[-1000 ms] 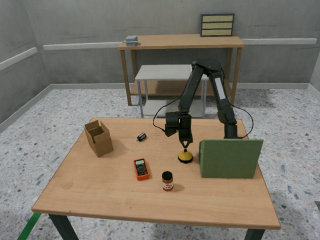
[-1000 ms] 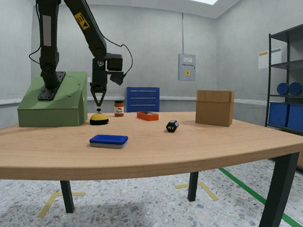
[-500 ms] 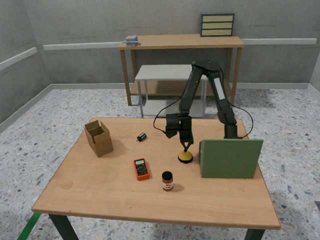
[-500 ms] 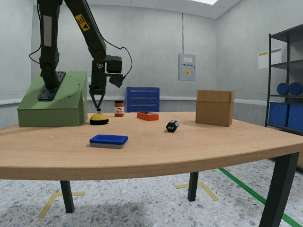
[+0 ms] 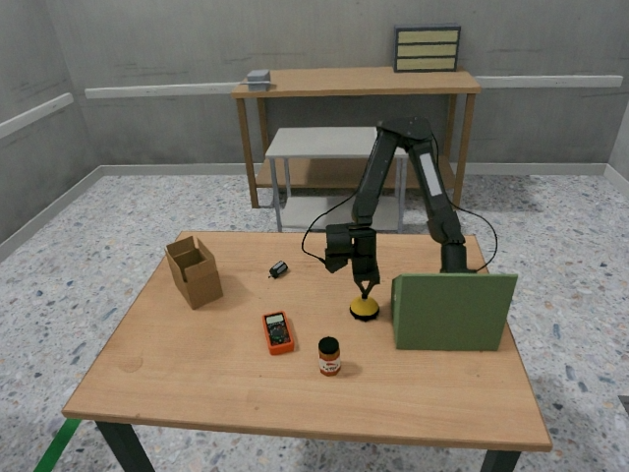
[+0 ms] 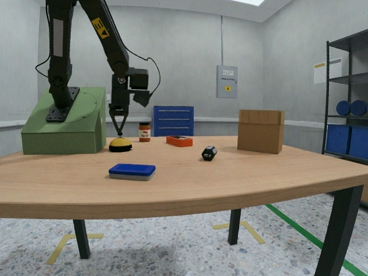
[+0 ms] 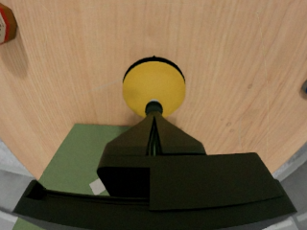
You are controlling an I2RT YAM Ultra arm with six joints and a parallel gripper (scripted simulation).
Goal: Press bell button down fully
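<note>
Now: hand 2 cm above the button. The rest, counted from my hand: blue-topped flat block: 7 cm ahead, 28 cm to the right, 6 cm below; bell: 3 cm below; jar: 8 cm ahead, 21 cm to the left, 3 cm below.
</note>
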